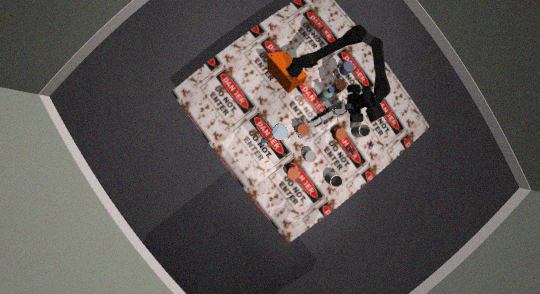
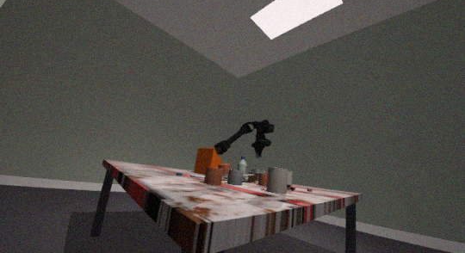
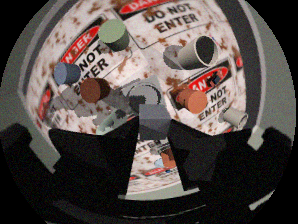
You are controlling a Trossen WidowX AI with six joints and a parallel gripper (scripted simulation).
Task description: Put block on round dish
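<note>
Right now my gripper tip is 70 mm past the pale blue round dish, 380 mm to the left of it and 170 mm above it. Round my gripper tip: green cup 180 mm to the left, 140 mm below; then bottle 130 mm behind, 30 mm to the right, 60 mm below; then balance 10 mm behind, 120 mm to the right, 140 mm below.
</note>
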